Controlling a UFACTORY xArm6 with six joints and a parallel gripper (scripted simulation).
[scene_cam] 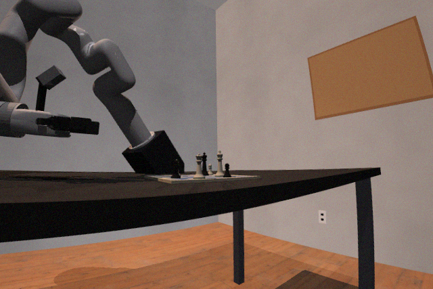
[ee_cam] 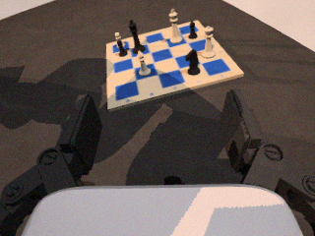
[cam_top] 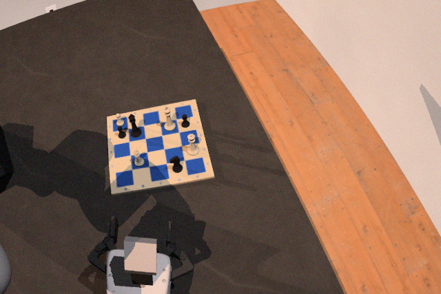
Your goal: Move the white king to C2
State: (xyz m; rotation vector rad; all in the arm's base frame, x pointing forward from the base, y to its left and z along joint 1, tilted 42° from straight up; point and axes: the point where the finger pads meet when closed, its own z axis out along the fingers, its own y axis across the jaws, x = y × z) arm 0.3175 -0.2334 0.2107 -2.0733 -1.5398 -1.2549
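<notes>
Now: hand 160 mm short of the white king, 260 mm to the right of it and 80 mm above it. Also, from my hand: white pawn (60 mm ahead, 330 mm to the left, 100 mm below); then chessboard (110 mm ahead, 230 mm to the left, 110 mm below); then white queen (180 mm ahead, 170 mm to the left, 80 mm below).
</notes>
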